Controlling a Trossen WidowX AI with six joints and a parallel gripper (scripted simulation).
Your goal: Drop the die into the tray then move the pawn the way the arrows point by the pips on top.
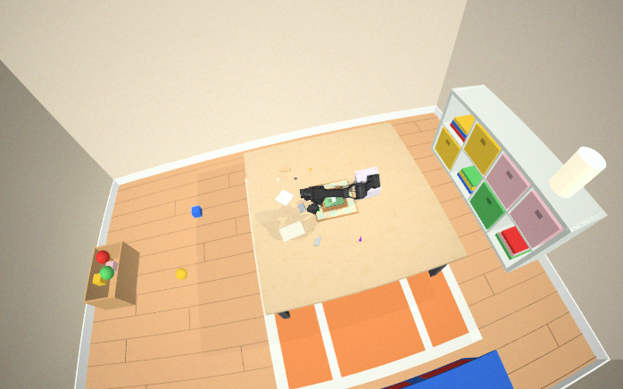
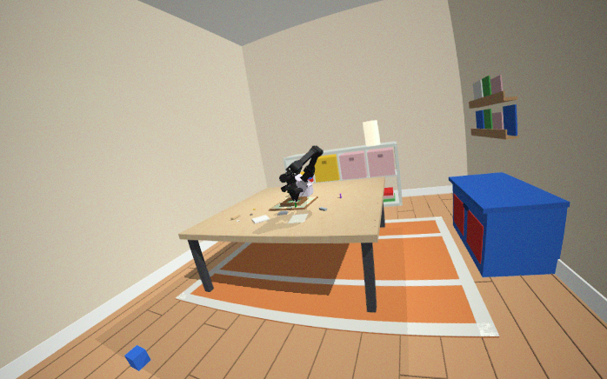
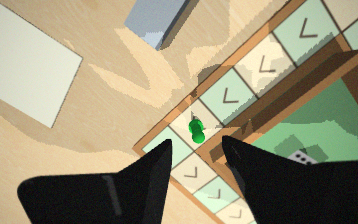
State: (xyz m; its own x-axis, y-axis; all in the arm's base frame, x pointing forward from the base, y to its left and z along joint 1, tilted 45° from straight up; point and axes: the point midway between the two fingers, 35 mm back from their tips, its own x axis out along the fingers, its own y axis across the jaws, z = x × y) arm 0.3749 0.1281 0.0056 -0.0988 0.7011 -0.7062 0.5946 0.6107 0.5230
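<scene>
Now: the green pawn 3 cm below my gripper tip. Also, from my gripper tip: grey block (11 cm ahead, 5 cm to the right, 5 cm below); green dice tray (11 cm behind, 7 cm to the right, 5 cm below); white die (11 cm behind, 6 cm to the right, 3 cm below).
</scene>
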